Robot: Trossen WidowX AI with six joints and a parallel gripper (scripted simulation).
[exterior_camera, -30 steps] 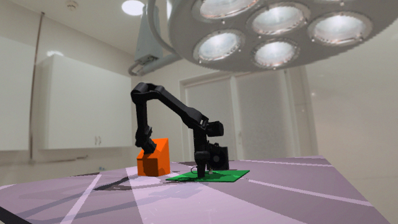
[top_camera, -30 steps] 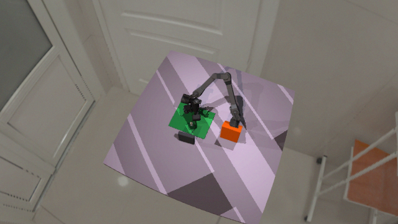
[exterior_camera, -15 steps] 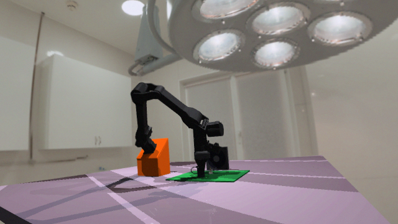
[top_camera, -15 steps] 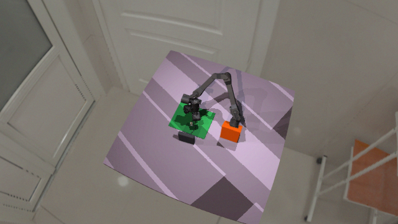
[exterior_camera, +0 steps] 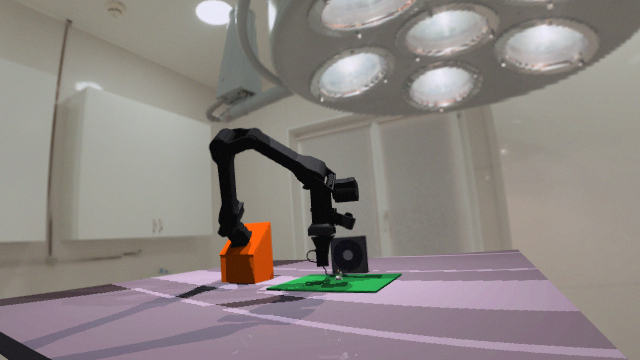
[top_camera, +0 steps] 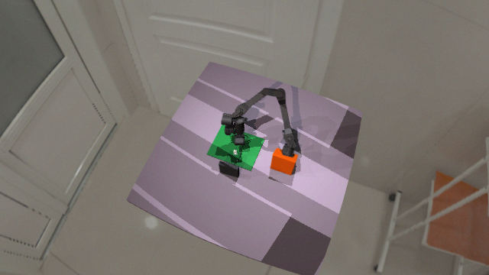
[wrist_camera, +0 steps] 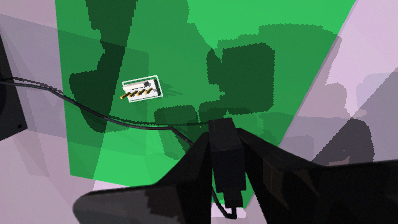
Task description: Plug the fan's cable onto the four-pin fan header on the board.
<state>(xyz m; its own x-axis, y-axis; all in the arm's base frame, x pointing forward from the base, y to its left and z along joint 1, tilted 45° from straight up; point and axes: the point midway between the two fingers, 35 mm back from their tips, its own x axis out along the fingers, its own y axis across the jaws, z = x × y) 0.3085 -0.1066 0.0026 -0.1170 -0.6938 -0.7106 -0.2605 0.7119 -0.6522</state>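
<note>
Right now the white four-pin header is 8 cm to the left of my gripper tip, 6 cm below it and 1 cm ahead of it. From my gripper tip the other things lie so: black fan 22 cm to the left; fan plug 1 cm behind, 1 cm above; green board 8 cm below, 3 cm to the left, 2 cm ahead.
</note>
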